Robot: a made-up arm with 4 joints.
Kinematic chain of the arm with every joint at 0, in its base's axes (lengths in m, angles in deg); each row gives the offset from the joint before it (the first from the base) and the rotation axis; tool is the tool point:
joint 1: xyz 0 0 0.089 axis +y
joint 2: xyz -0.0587 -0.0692 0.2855 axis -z
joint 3: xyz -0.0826 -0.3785 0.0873 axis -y
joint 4: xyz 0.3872 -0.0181 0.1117 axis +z
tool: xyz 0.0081 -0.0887 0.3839
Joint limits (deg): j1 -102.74..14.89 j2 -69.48..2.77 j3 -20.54..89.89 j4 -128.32..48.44
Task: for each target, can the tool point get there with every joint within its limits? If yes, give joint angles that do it. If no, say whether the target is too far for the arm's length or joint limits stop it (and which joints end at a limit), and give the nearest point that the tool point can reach.
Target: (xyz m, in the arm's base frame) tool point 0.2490 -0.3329 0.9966
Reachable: yes | joints -11.42 -29.61 -4.56 -42.37
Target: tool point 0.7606 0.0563 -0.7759
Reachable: no: joint limits stop it (at a limit: joint 1, joint 3, joint 4) | nearest point 0.7769 0.0152 0.5818 | short by 1.358 m
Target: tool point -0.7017 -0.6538 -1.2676
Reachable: no: too far | nearest point -0.6560 -0.5029 -0.7336 | short by 0.557 m
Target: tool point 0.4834 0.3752 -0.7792
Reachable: no: joint limits stop it (at a limit: joint 1, joint 2, joint 3, joint 4) | nearest point -0.5256 -0.3888 -0.6987 | short by 1.268 m
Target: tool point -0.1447 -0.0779 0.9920
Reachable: yes | joints -37.25 -51.16 -10.40 -101.31
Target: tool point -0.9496 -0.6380 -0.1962
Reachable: yes | joints -93.33 -19.46 64.65 16.40
